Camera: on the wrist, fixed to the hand. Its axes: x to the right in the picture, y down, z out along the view.
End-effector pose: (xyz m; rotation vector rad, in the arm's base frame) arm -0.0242 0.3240 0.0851 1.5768 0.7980 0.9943
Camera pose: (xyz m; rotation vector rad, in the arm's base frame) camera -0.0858 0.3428 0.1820 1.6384 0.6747 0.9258
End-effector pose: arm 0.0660 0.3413 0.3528 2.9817 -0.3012 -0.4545
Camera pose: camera 0.0806 0.2570 0.4317 2.9368 -0.3792 -0.6302
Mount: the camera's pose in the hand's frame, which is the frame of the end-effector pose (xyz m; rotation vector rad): 0.0091 0.0904 -0.0727 -0.0089 -0.1208 0.0476
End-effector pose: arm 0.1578 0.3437 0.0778 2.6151 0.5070 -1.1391
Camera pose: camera 0.2481 0.2891 0.1269 2.5176 0.4217 -1.2668
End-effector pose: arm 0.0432 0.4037 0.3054 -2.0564 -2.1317 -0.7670
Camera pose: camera 0.1084 0.3802 0.3989 -2.2028 -2.1339 -0.6638
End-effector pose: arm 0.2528 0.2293 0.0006 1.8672 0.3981 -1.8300
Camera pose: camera 0.3627 0.1912 0.0028 1.7348 0.3160 -1.8944
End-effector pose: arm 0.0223 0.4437 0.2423 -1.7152 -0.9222 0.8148
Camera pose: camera 0.1071 0.3991 0.1763 -1.7161 -0.9702 0.9557
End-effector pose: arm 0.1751 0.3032 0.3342 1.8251 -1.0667 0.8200
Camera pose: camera 0.0892 0.3401 0.4034 1.8674 -1.1925 0.7391
